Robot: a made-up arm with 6 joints. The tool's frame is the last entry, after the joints. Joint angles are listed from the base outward. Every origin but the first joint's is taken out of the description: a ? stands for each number. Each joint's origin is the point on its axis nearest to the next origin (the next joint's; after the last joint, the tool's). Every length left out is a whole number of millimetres.
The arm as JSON. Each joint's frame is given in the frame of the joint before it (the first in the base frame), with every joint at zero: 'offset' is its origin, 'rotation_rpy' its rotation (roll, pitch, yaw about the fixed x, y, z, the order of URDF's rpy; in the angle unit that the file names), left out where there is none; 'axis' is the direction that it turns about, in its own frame. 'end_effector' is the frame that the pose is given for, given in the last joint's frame.
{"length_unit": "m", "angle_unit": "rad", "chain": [
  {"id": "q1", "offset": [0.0, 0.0, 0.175], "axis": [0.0, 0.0, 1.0]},
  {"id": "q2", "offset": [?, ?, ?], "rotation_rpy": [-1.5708, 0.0, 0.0], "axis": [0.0, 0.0, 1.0]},
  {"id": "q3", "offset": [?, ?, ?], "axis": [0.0, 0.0, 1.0]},
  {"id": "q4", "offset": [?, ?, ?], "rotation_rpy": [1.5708, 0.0, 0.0], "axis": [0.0, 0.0, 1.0]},
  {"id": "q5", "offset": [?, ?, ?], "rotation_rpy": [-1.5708, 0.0, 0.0], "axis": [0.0, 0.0, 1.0]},
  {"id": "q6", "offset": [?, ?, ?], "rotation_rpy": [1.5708, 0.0, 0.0], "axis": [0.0, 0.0, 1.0]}
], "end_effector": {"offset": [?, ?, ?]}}
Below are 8 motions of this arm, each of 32 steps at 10 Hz.
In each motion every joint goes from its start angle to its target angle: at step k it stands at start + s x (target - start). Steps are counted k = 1, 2, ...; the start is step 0. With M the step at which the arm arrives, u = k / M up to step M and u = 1 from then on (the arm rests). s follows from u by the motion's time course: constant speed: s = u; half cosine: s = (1 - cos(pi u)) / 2; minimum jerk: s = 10 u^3 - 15 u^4 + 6 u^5.
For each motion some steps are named. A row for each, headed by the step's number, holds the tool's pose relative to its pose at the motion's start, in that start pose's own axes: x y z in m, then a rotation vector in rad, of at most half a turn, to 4 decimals.
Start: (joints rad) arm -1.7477 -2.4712 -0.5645 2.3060 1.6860 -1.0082
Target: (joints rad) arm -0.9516 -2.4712 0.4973 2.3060 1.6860 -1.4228
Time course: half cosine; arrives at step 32
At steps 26, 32:
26: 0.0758 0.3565 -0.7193 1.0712 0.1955 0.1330
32: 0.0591 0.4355 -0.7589 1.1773 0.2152 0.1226

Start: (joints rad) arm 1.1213 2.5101 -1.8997 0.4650 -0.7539 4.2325
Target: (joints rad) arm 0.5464 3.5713 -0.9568 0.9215 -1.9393 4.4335
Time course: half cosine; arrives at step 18
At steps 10, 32:
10: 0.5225 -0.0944 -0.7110 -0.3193 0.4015 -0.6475
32: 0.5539 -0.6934 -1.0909 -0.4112 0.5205 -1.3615

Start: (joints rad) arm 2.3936 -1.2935 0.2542 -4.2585 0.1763 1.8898
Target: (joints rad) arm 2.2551 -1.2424 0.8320 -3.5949 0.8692 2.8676
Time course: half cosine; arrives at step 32
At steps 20, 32:
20: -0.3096 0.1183 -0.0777 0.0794 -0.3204 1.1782
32: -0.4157 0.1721 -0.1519 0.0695 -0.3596 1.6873

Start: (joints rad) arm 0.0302 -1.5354 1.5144 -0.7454 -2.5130 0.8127
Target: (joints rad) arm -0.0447 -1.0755 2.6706 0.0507 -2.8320 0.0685
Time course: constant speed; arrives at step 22
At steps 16, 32:
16: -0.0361 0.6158 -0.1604 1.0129 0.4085 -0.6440
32: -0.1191 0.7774 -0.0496 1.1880 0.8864 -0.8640

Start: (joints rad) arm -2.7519 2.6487 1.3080 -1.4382 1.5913 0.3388
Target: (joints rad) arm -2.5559 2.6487 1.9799 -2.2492 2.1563 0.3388
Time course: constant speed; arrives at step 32
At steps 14, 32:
14: 0.0964 0.1238 0.0413 0.5162 0.1359 -0.2388
32: 0.2622 0.2486 0.0789 1.1523 0.1233 -0.4331

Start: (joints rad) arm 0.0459 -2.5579 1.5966 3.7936 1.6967 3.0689
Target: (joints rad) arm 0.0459 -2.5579 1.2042 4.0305 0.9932 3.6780
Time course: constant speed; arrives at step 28
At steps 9, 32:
9: 0.0126 0.0461 0.0671 0.0805 0.1270 0.2748
32: 0.0045 0.1496 0.2024 0.2661 0.3759 0.9192

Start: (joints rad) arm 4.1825 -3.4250 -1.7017 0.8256 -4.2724 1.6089
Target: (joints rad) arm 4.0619 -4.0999 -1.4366 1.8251 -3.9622 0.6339
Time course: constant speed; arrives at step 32
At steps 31, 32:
31: 0.2200 0.1218 -0.4299 -0.1714 0.5677 -1.7190
32: 0.2281 0.1211 -0.4447 -0.1792 0.5821 -1.7783

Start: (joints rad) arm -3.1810 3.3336 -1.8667 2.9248 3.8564 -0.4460
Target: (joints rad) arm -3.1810 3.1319 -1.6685 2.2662 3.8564 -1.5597
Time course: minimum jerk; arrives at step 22
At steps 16, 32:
16: 0.0535 0.0591 -0.0712 -0.2268 -0.3003 -0.5246
32: 0.0596 0.0666 -0.0840 -0.2351 -0.3628 -0.5980

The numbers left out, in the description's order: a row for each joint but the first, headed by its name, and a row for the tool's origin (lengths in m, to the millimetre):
q2: 0.0 0.027 0.0
q3: 0.0 -0.594 0.0
q4: 0.0 -0.681 0.0
q5: 0.0 0.0 0.0
q6: 0.0 -0.097 0.0
tool: 0.0 0.0 0.0

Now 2 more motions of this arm.
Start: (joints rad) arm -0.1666 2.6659 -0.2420 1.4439 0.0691 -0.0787
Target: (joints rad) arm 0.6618 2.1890 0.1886 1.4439 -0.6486 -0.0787
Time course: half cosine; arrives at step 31
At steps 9, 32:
9: 0.1067 0.0754 0.0092 -0.0196 -0.0365 -0.1205
32: 0.6723 0.2342 -0.1734 -0.2682 -0.1673 -0.5466

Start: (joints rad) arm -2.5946 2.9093 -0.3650 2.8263 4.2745 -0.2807
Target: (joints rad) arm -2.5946 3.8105 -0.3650 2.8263 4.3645 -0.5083
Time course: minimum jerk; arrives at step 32
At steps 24, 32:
24: -0.1359 -0.2898 0.9173 0.1683 -0.6779 -0.4256
32: -0.1998 -0.3254 1.0068 0.1981 -0.7546 -0.4726

